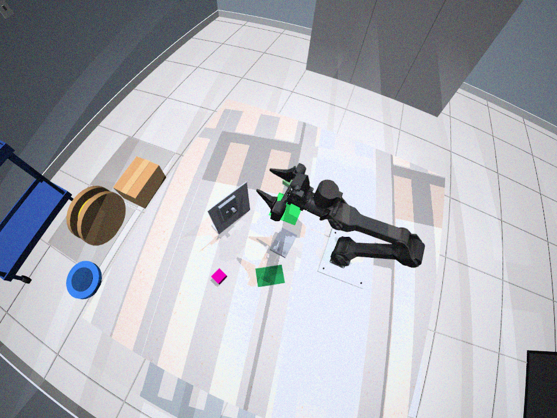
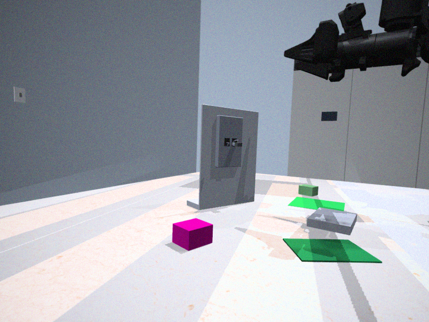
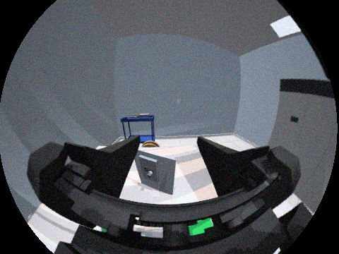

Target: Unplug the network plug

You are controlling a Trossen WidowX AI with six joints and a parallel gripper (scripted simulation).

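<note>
Right now my gripper tip is 18 cm above the network plug, 10 cm short of it and 6 cm to the right of it. Round my gripper tip: pale green block 32 cm below, 22 cm to the right, 2 cm behind; then grey upright panel 23 cm below, 12 cm ahead, 5 cm to the left; then grey slab 33 cm below, 11 cm behind, 5 cm to the left.
</note>
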